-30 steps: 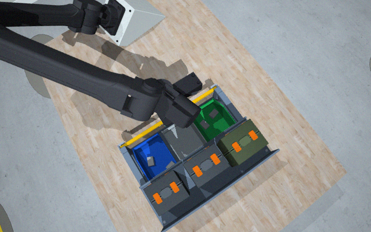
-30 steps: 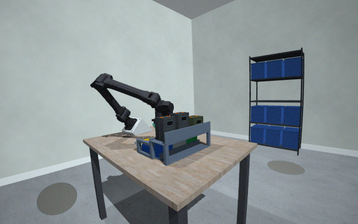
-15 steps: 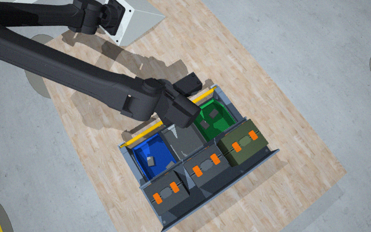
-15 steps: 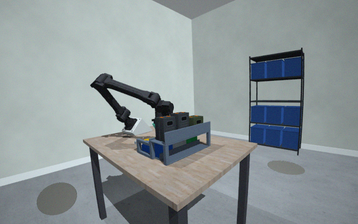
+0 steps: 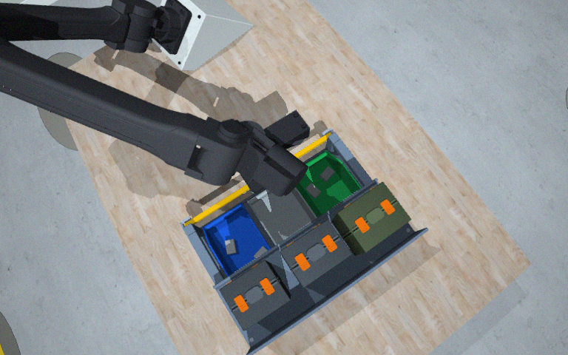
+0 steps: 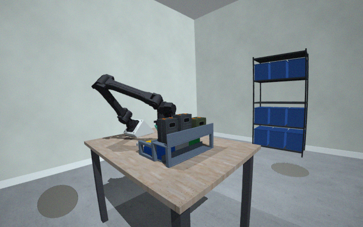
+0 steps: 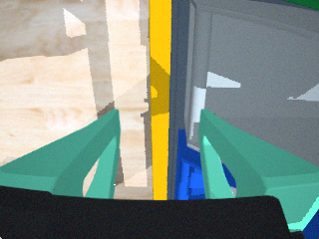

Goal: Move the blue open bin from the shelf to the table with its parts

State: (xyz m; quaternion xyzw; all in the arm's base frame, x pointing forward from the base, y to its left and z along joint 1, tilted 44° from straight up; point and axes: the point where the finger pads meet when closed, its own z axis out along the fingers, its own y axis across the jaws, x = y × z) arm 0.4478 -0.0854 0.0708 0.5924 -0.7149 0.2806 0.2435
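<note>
Now: the yellow rod 3 cm below my hand. The rest, counted from my hand: grey bin (10 cm ahead, 2 cm to the right, 4 cm below); blue open bin (8 cm ahead, 13 cm to the right, 4 cm below); green bin (12 cm ahead, 9 cm to the left, 4 cm below).
</note>
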